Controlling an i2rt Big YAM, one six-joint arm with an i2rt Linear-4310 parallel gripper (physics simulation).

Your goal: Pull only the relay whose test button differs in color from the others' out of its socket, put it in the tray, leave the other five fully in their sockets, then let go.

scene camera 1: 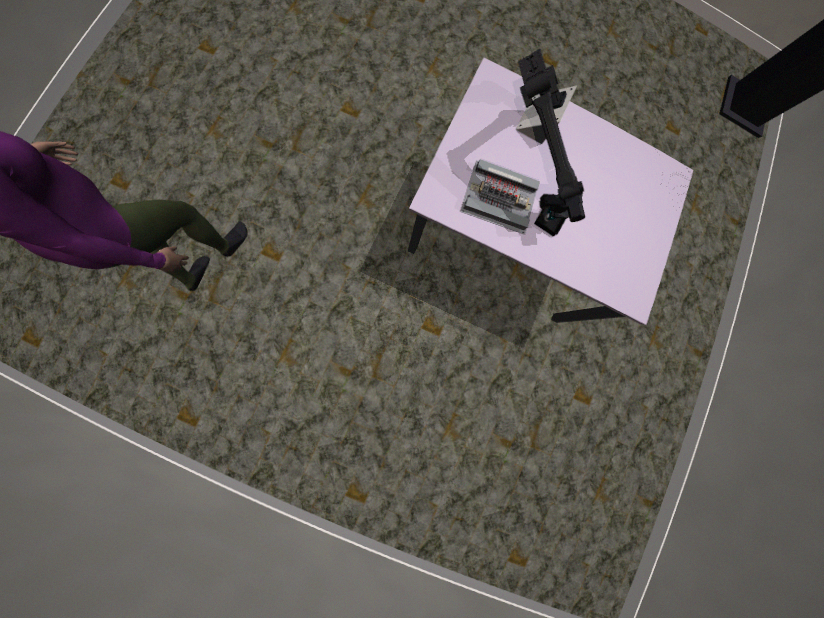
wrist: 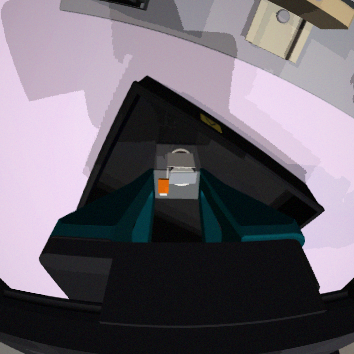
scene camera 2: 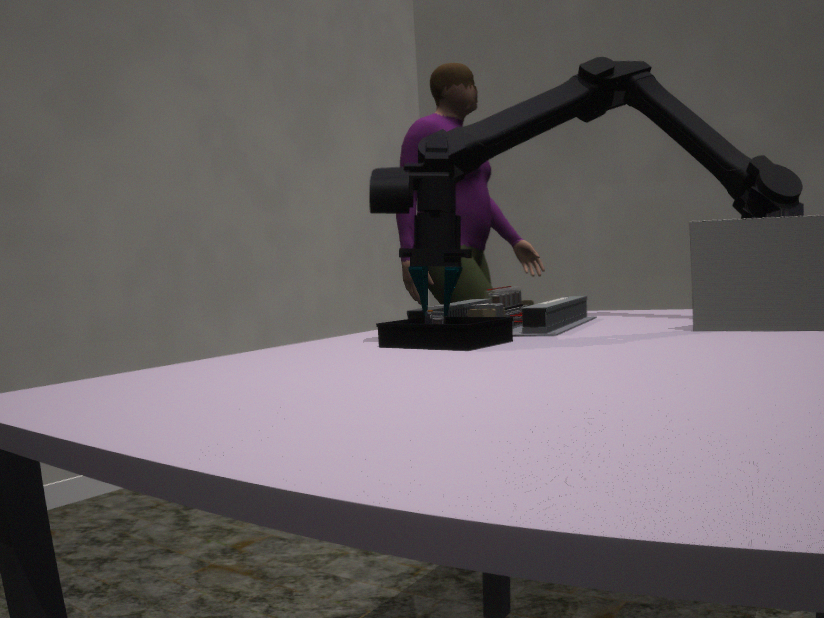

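Pixels of known places: gripper, fingertip midpoint: (scene camera 1: 548,216) (wrist: 176,176) (scene camera 2: 435,315); arm's base, origin of the base link: (scene camera 2: 780,261).
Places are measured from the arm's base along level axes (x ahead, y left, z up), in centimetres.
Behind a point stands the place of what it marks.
My gripper (scene camera 2: 435,315) {x 49.3, y 20.0, z -6.0 cm} (wrist: 176,176) {x 49.3, y 20.0, z -6.0 cm} is shut on a clear-cased relay (wrist: 181,167) {x 49.4, y 19.1, z -5.7 cm} with an orange test button. Its teal fingers reach down inside the black tray (scene camera 2: 425,336) {x 46.3, y 28.1, z -8.2 cm} (wrist: 112,142) {x 53.8, y 20.1, z -7.0 cm}, and the relay's lower part is hidden behind the tray wall in scene camera 2. In scene camera 1 the tray (scene camera 1: 549,226) {x 51.5, y 23.3, z -9.7 cm} lies partly under the wrist. The other relays (scene camera 1: 500,192) (scene camera 2: 505,296) stand in a row on the grey panel; their button colors are too small to tell.
The grey panel (scene camera 1: 471,217) {x 63.6, y -12.5, z -9.8 cm} with long slotted ducts (scene camera 1: 495,216) (scene camera 2: 555,313) lies beside the tray. A beige end block (wrist: 280,30) {x 47.2, y 9.7, z -9.6 cm} on the panel shows in the wrist view. The arm's base stands at the table's far edge. A person (scene camera 1: 66,212) (scene camera 2: 469,199) stands away from the table.
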